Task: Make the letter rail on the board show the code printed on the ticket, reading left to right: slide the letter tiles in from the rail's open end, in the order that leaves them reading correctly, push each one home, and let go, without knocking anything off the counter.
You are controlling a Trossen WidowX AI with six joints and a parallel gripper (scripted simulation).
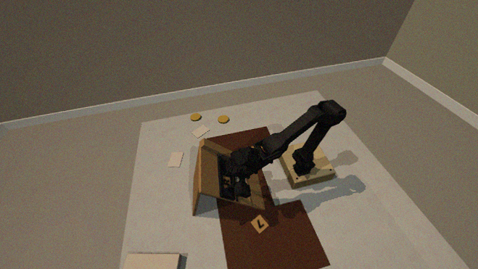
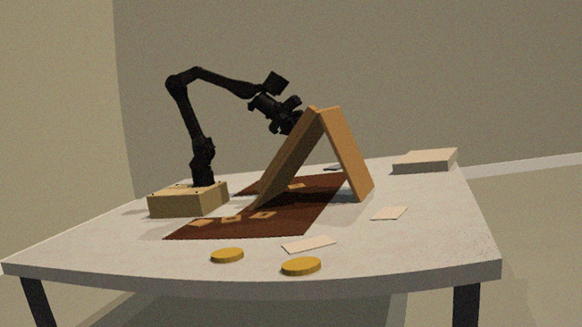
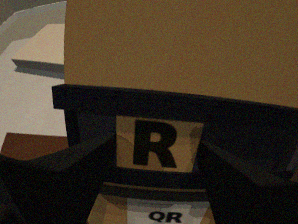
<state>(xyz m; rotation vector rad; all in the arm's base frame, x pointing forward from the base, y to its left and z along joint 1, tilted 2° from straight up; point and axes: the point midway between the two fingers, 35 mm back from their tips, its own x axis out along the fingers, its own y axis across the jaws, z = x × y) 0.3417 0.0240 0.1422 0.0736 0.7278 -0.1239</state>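
Right now my gripper tip is 7 cm above the white ticket, 6 cm past it and 1 cm to the left of it. The rest, counted from my gripper tip: flat beige box: 38 cm ahead, 28 cm to the left, 16 cm below; brown mat: 18 cm below, 17 cm behind, 5 cm to the right.
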